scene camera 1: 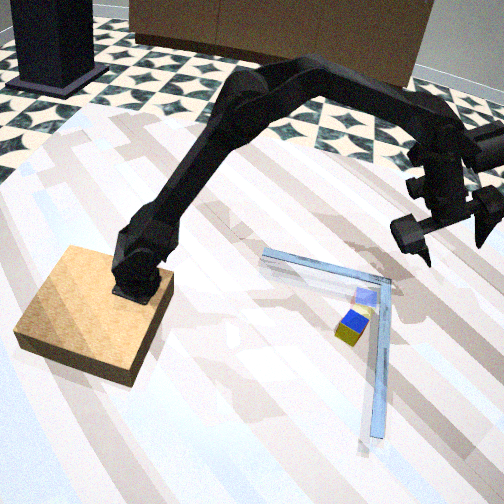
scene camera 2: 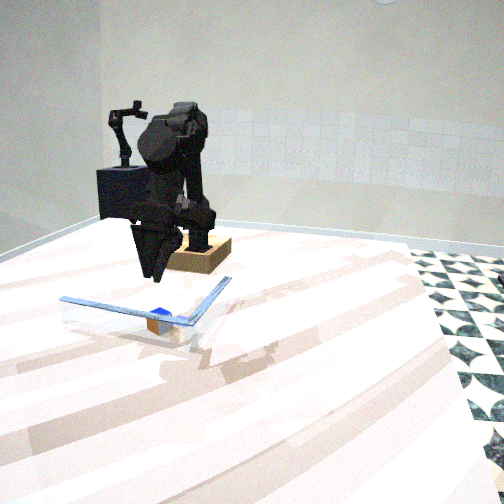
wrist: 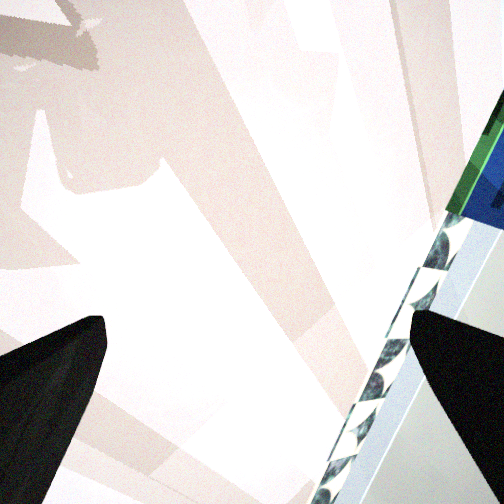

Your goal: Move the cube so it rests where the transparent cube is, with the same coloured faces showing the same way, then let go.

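Note:
The cube (scene camera 1: 351, 326) has a blue top and a yellow side and lies on the floor inside the corner of a glassy L-shaped rail (scene camera 1: 378, 340). The transparent cube (scene camera 1: 366, 297) is a faint violet shape just beyond it, tight in the rail's corner. In scene camera 2 the cube (scene camera 2: 158, 322) shows blue and orange. My gripper (scene camera 1: 452, 238) is open and empty, up in the air to the right of the rail, apart from the cube. In the wrist view the fingertips (wrist: 255, 395) frame bare floor, with the cube's blue and green edge at the far right.
The arm's base stands on a wooden block (scene camera 1: 95, 312) at the left. A dark pedestal (scene camera 1: 55, 40) stands at the back left, and a wooden cabinet (scene camera 1: 290, 28) lines the back wall.

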